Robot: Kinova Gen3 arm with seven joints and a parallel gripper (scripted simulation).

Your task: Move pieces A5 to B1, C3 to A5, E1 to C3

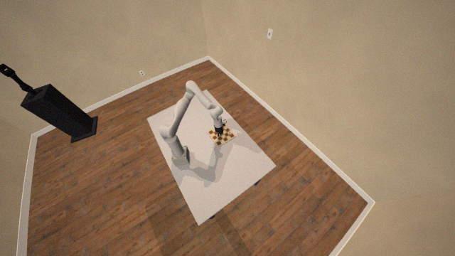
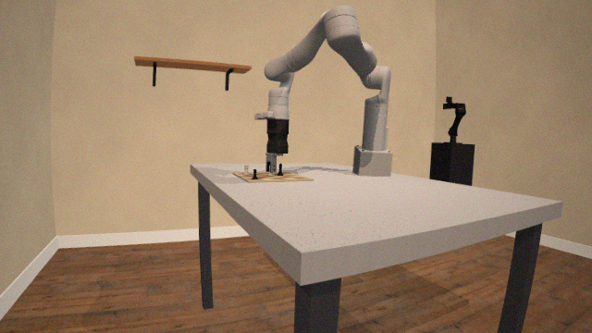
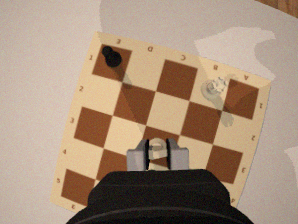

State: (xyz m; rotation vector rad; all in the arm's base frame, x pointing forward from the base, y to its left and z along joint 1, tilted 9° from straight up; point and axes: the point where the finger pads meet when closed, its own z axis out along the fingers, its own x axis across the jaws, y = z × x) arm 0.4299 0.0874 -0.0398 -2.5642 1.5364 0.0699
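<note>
The chessboard lies 3 cm below my hand.
</note>
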